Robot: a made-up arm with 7 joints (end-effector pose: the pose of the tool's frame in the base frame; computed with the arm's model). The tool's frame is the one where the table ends. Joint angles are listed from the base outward.
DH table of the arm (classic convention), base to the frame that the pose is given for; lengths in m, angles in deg. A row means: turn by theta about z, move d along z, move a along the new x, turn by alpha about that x. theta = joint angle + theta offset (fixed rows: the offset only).
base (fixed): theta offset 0, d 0, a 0, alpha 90
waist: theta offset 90, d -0.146, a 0, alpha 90
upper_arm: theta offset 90, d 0, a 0, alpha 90
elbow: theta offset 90, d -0.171, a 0, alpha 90
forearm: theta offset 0, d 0, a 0, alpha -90
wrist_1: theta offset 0, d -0.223, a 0, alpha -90
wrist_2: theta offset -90, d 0, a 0, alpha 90
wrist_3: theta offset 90, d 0, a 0, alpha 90
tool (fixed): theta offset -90, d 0, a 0, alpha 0
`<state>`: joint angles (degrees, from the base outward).
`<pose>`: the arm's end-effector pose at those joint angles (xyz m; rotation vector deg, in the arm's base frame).
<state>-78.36 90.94 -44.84 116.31 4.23 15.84 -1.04</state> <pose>-0.1083 0.2205 -0.1670 -32.53 19.39 -80.92</pose>
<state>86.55 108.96 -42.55 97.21 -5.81 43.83 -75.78</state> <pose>0.1047 0.3299 0.1570 -149.46 47.64 -39.53</pose>
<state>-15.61 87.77 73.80 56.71 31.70 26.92 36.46</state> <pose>0.0951 0.4461 0.1473 36.04 -90.48 3.67</pose>
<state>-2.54 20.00 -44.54 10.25 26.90 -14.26 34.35</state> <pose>0.0116 0.2534 -0.3773 -22.79 -9.93 -24.84</pose>
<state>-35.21 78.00 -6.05 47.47 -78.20 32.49 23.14</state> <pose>0.0852 0.4571 -0.1627 79.22 67.37 -91.46</pose>
